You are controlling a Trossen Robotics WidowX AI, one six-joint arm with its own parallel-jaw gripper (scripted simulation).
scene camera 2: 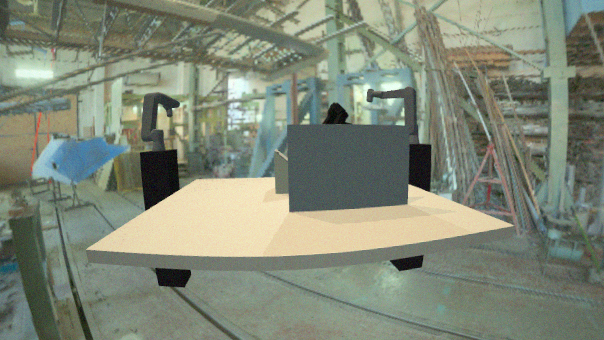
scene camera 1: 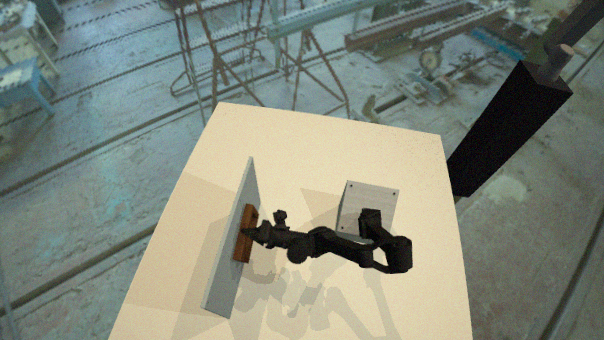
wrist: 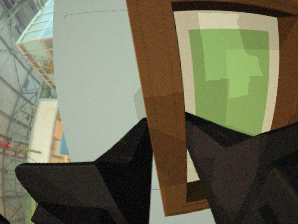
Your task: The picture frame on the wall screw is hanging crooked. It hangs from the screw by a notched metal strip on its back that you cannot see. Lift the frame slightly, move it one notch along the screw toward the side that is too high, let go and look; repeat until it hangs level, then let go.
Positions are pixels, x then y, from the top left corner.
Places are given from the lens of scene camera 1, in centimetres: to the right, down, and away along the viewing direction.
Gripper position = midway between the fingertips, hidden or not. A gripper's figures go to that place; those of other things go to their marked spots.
my gripper (scene camera 1: 241,231): -19, 19, 80
picture frame (scene camera 1: 242,252): -18, 25, 76
